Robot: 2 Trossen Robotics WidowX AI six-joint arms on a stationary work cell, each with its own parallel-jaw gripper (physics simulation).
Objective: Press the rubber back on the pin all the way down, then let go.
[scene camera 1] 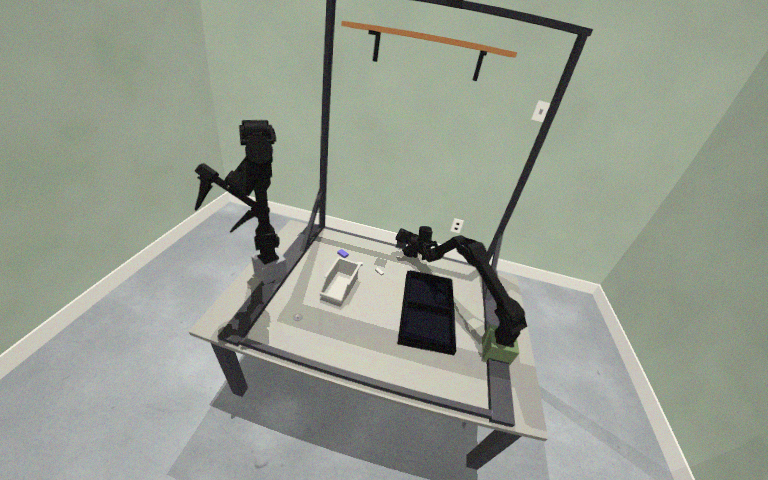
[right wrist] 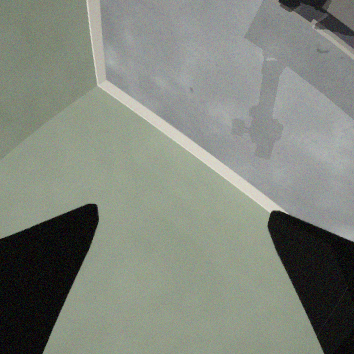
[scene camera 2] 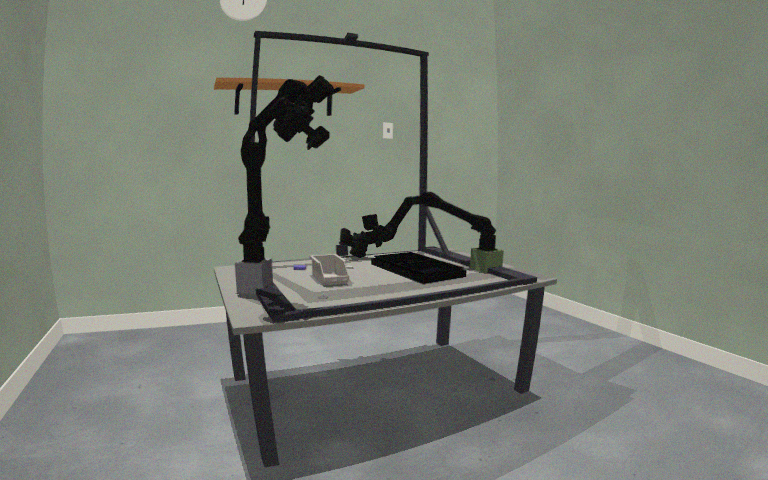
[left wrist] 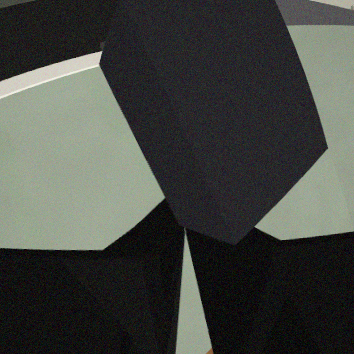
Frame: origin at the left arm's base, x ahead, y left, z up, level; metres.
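Seen in the pictures: left gripper, fingertip midpoint: (scene camera 2: 339, 243); right gripper, fingertip midpoint: (scene camera 1: 212, 221) (right wrist: 185, 215) (scene camera 2: 296, 139); left arm's base at its link origin: (scene camera 1: 504, 338) (scene camera 2: 487, 249); right arm's base at its link origin: (scene camera 1: 268, 257) (scene camera 2: 253, 260).
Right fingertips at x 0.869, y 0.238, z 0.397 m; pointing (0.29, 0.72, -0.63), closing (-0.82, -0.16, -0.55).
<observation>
Offsets run from my right fingertips to a thing's top centre. "pt": to the spot under its first point.
My left gripper (scene camera 1: 402, 244) (scene camera 2: 342, 248) (left wrist: 182, 197) is shut and empty, low over the back of the table. A large dark flat shape @(0.416 m back, 0.727 m right, 0.425 m down) (left wrist: 218, 123) fills the left wrist view just past its fingertips. A small white piece @(0.354 m back, 0.504 m right, 0.474 m down) (scene camera 1: 378, 270) and a grey piece @(pt 0.346 m back, 0.514 m right, 0.472 m down) (scene camera 1: 380, 261) lie on the table a little in front and to the left of this gripper. They are too small to tell which is the pin and which the rubber. My right gripper (scene camera 1: 220, 204) (right wrist: 185, 215) is open and empty, raised high beyond the table's left edge, facing wall and floor.
A white open bin @(pt 0.208 m back, 0.378 m right, 0.477 m down) (scene camera 1: 339, 281) (scene camera 2: 330, 270) stands left of centre, with a small purple block @(0.162 m back, 0.558 m right, 0.471 m down) (scene camera 1: 343, 253) (scene camera 2: 299, 267) behind it. A black tray @(0.594 m back, 0.355 m right, 0.445 m down) (scene camera 1: 427, 305) (scene camera 2: 417, 267) lies right of centre. A dark frame post (scene camera 1: 325, 143) rises at the back left.
</observation>
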